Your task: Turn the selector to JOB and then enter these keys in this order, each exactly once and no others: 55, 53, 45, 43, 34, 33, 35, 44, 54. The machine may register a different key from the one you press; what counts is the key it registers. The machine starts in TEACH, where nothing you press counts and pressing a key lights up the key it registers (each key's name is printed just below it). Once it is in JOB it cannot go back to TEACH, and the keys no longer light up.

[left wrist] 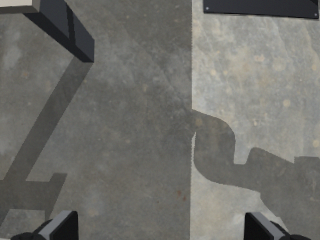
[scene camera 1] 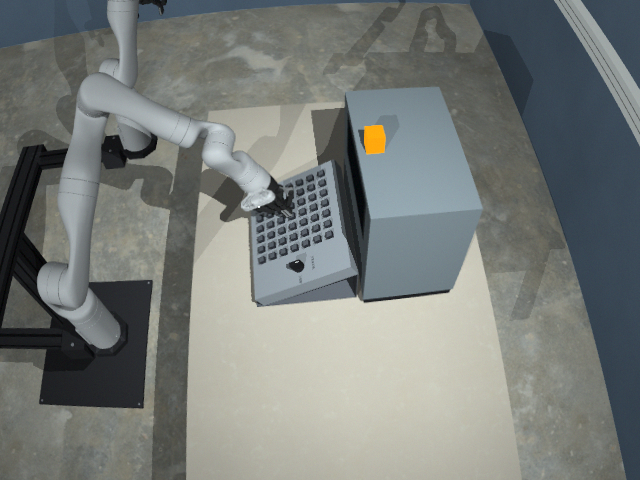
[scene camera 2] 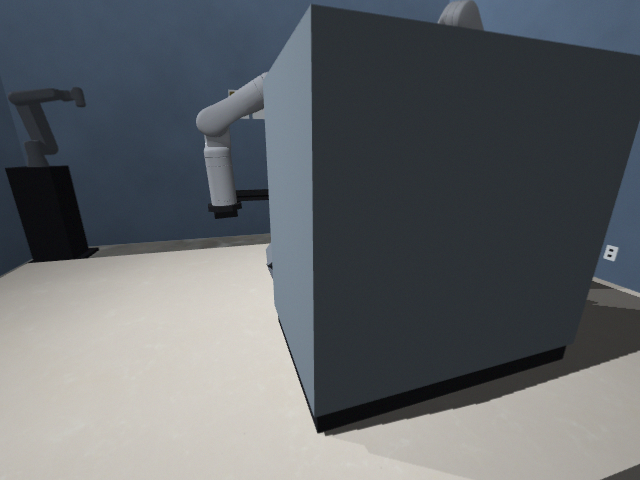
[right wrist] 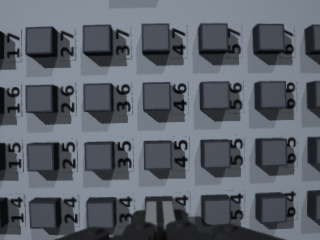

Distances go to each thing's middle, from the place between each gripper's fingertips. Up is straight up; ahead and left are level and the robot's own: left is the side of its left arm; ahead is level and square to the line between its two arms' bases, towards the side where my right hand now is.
My right gripper [scene camera 1: 289, 214] is now 40 mm short of the sloped grey key panel [scene camera 1: 333, 260], 50 mm to the left of it and 60 mm above it.
Right now my left hand is 53 cm short of the sloped grey key panel, 84 cm to the left of it and 23 cm above it.
